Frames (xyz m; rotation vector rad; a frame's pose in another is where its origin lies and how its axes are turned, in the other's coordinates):
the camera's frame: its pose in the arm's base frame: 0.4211 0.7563 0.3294 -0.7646 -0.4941 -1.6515
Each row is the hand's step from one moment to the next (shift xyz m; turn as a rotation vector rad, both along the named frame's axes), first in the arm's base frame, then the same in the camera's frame.
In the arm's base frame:
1: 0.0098 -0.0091 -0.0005 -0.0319 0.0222 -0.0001
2: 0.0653 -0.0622 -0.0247 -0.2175 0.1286 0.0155
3: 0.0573 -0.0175 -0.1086 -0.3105 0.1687 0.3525
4: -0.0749 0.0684 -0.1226 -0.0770 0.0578 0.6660
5: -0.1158 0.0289 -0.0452 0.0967 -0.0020 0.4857
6: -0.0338 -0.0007 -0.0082 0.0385 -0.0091 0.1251
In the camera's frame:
1: 0.0050 0.0116 -0.0045 -0.0125 -0.0359 0.0083
2: 0.0193 0.0792 -0.0457 -0.0576 -0.2410 0.0520
3: -0.0708 0.0688 -0.0751 0.1641 -0.3688 0.2936
4: -0.1279 -0.0774 -0.0544 0.4429 -0.1441 0.4857
5: -0.0414 -0.1151 -0.0366 0.3391 0.0532 0.3570
6: -0.0022 -0.0320 -0.0135 0.0920 0.0288 0.0890

